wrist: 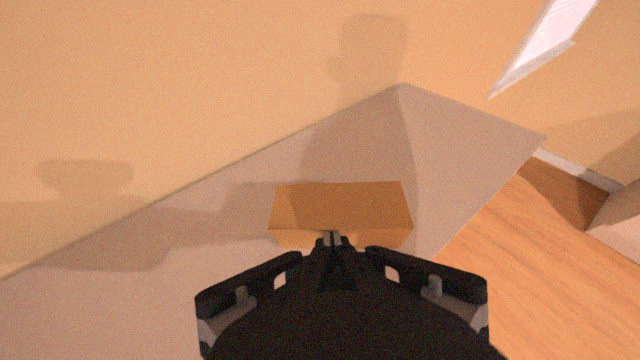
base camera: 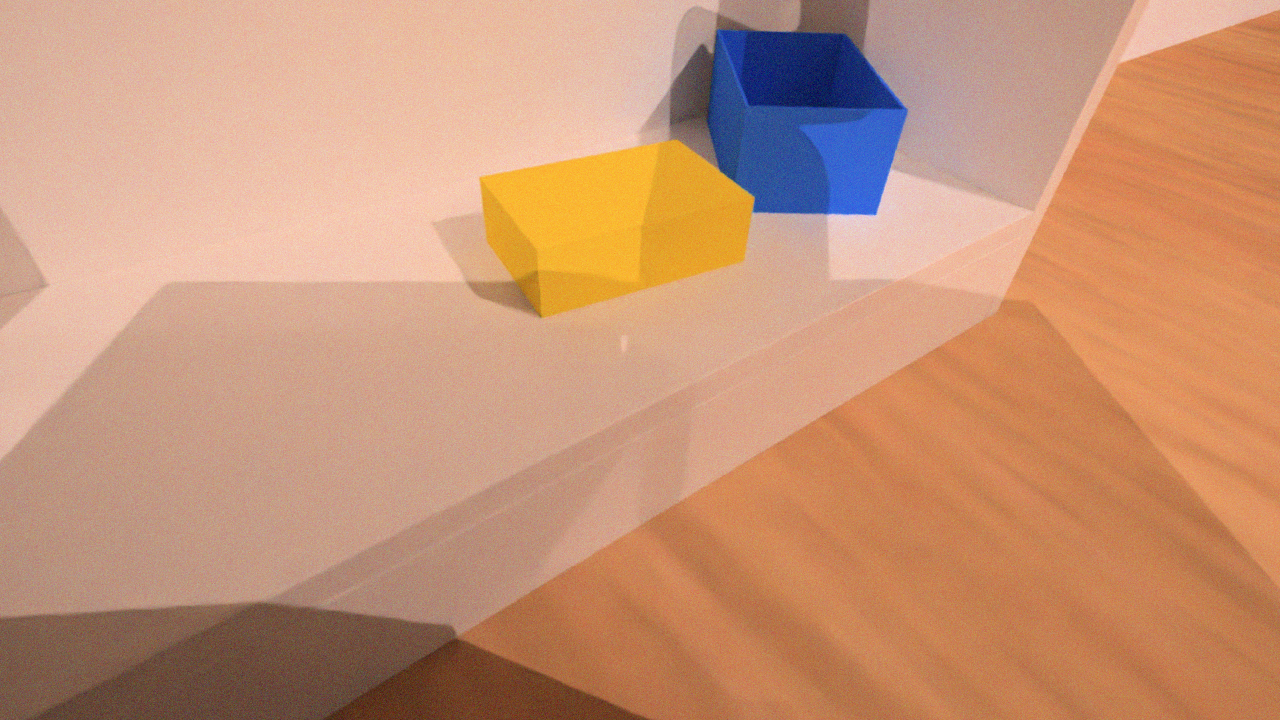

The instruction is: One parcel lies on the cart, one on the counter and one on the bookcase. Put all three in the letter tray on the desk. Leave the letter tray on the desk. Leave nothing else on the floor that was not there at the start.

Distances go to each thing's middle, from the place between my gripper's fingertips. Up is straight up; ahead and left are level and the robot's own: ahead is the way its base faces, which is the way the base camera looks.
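Relative to the yellow parcel (base camera: 573, 233), my hand is 30 mm to the left of it, 90 mm short of it and 980 mm above it. Blue open-topped box (base camera: 801, 121), counted from my hand: a good way to the right of it, a good way ahead of it, far below it.
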